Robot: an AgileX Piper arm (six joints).
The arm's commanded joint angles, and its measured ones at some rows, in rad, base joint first. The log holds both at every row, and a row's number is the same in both.
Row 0, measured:
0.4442, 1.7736, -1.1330, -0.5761, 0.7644, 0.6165
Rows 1 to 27, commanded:
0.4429, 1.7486, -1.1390, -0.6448, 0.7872, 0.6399
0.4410, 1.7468, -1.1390, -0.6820, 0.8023, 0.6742
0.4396, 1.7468, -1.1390, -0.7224, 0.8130, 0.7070
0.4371, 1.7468, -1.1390, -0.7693, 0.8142, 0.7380
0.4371, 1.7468, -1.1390, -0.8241, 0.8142, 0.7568
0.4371, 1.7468, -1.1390, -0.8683, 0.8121, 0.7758
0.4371, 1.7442, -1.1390, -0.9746, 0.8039, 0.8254
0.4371, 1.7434, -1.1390, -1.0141, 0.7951, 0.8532
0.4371, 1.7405, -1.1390, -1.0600, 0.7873, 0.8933
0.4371, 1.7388, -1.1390, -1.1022, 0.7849, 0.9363
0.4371, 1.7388, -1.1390, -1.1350, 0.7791, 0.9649
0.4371, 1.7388, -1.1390, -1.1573, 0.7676, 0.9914
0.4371, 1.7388, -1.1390, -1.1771, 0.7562, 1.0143
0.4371, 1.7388, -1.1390, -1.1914, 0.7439, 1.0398
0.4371, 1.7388, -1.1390, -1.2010, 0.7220, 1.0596
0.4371, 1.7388, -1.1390, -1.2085, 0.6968, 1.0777
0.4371, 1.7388, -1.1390, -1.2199, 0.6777, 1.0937
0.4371, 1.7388, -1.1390, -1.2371, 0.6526, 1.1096
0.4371, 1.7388, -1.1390, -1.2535, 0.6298, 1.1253
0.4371, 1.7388, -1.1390, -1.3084, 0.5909, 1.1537
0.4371, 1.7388, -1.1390, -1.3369, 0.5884, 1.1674
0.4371, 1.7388, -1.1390, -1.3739, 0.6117, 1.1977
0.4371, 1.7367, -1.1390, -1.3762, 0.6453, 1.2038
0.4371, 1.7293, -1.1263, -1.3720, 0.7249, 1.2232
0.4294, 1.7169, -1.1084, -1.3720, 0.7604, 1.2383
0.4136, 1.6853, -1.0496, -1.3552, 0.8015, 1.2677
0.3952, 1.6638, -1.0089, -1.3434, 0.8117, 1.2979
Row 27, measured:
0.4381, 1.7304, -1.1072, -1.3594, 0.7149, 1.2229
